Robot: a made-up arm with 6 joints.
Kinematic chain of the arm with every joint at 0, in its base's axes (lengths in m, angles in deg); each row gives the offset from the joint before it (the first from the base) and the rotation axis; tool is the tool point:
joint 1: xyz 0 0 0.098 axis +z
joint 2: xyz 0 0.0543 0 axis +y
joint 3: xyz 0 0 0.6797 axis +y
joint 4: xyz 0 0 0.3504 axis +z
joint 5: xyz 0 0 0 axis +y
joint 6: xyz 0 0 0.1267 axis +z
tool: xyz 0 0 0
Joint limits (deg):
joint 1: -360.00..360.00
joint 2: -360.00..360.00
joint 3: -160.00..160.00
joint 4: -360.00..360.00
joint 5: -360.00..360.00
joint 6: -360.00..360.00
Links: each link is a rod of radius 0.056 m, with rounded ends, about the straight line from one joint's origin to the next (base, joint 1, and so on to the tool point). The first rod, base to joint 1, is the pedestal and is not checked.
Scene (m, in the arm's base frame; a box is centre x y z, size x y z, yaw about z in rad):
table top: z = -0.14
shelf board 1: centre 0 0.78 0.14 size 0.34 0.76 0.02 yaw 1.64
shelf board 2: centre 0 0.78 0.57 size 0.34 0.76 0.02 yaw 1.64
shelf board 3: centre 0 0.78 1 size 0.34 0.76 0.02 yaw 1.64
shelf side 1: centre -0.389 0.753 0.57 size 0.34 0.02 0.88 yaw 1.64
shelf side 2: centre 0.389 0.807 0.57 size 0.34 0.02 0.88 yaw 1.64
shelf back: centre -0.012 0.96 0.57 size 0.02 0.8 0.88 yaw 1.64
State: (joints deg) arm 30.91 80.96 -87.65 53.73 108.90 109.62
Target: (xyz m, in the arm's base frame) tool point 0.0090 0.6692 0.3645
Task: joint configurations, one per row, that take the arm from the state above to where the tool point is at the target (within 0.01 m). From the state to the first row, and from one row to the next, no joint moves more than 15 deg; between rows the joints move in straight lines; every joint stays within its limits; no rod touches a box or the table.
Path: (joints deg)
1: 18.27 67.46 -94.11 56.50 106.22 109.62
2: 5.62 53.95 -100.57 59.27 103.53 109.62
3: -7.02 40.45 -107.03 62.04 100.85 109.62
4: -19.67 26.95 -113.48 64.80 98.17 109.62
5: -32.31 13.45 -119.94 67.57 95.49 109.62
6: -44.96 -0.06 -126.40 70.34 92.80 109.62
7: -57.60 -13.56 -132.86 73.11 90.12 109.62
8: -70.25 -27.06 -139.32 75.88 87.44 109.62
9: -73.10 -32.36 -124.55 71.53 87.96 109.62
10: -75.96 -37.65 -109.77 67.19 88.49 109.62

